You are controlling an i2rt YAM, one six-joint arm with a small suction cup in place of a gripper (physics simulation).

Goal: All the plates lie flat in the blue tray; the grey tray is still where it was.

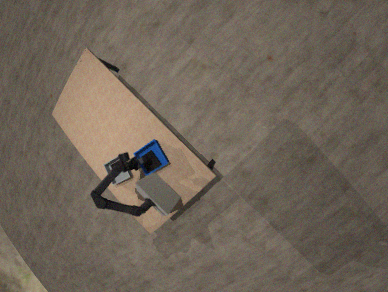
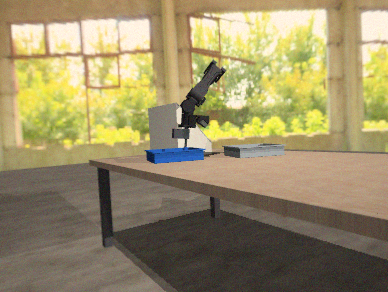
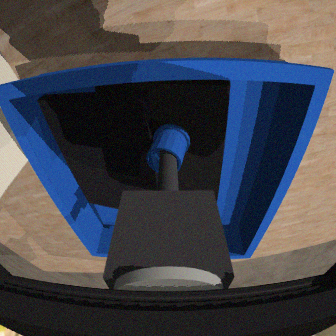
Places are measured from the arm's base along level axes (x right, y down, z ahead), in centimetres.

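Pixels of known places: hand, tool point: point(image 3: 167, 136); arm's base, link origin: point(image 1: 150, 201) point(image 2: 176, 121).
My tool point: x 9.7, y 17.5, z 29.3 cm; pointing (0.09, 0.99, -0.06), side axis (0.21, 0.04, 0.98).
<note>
Ahead of a thing's pixels: the offset from my tool point to its middle. Level surfaces: height alone.
A black plate point(image 1: 152, 161) point(image 3: 202, 107) shows inside the blue tray {dx +5.4, dy -0.3, dz -1.6 cm} point(image 1: 163, 153) point(image 2: 175, 157) point(image 3: 200, 69), toward one side of it; a strip of blue floor is bare beside the plate. My suction cup point(image 2: 186, 146) point(image 3: 169, 147) is blue, looks slightly tilted, and sits against the top of this plate, which it appears to hold low within the tray walls. Whether other plates lie beneath is hidden. The grey tray {dx -32.1, dy -0.3, dz +12.3 cm} point(image 1: 120, 179) point(image 2: 254, 151) stands apart from the blue tray; the arm covers part of it from above, and its inside does not show clearly.
A large grey block point(image 1: 159, 194) point(image 2: 164, 126) stands on the wooden table {dy +2.3 cm} point(image 1: 95, 102) point(image 2: 310, 182) beside both trays, by the arm's base. The arm point(image 1: 107, 186) point(image 2: 202, 89) reaches over the grey tray's side. A table edge runs not far beyond the blue tray.
</note>
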